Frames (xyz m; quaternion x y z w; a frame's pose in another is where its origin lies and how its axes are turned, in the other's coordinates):
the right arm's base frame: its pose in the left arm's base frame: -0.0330 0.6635 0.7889 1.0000 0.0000 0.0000 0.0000
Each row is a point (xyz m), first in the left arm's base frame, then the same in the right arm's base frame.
Working: the left arm's base frame: its pose in the right arm's base frame: 0.0330 0.6635 0.7889 1.0000 0.0000 0.0000 0.0000

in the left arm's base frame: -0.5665 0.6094 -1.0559
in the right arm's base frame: -0.5335 0.0541 1.8448
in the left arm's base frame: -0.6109 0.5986 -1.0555
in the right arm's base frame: -0.5779 0.0649 1.8444
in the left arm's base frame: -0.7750 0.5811 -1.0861
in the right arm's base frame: -0.7420 0.0824 1.8750
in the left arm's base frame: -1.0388 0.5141 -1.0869
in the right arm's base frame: -1.0058 0.1494 1.8758
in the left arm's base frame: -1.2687 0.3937 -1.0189
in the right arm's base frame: -1.2357 0.2698 1.8078
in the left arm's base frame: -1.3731 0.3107 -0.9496
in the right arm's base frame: -1.3401 0.3528 1.7385
